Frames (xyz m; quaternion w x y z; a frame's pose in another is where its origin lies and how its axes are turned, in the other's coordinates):
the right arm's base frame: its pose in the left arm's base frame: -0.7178 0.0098 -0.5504 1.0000 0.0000 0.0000 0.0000
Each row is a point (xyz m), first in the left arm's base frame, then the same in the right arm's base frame.
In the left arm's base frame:
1: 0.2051 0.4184 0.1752
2: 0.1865 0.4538 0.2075
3: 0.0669 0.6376 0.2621
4: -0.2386 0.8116 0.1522
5: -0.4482 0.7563 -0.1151
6: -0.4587 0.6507 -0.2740
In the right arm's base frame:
1: 0.9229 0.4086 0.7256
2: 0.9043 0.4440 0.7579
3: 0.7847 0.6278 0.8125
4: 0.4792 0.8018 0.7026
5: 0.2696 0.7465 0.4353
6: 0.2591 0.6409 0.2764

